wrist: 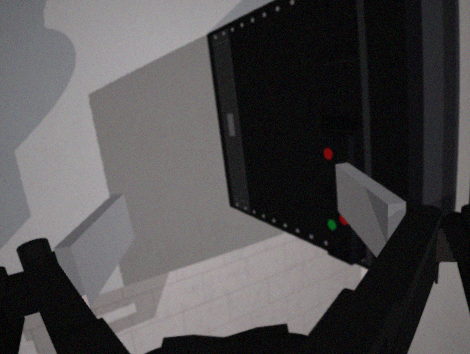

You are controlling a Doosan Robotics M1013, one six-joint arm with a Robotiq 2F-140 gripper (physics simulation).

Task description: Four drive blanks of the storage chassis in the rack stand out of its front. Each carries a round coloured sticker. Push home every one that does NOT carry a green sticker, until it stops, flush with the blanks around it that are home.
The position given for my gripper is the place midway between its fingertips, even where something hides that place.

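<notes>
There is my gripper [231, 202], and in the same view as my gripper I can see a rack [295, 94].
</notes>
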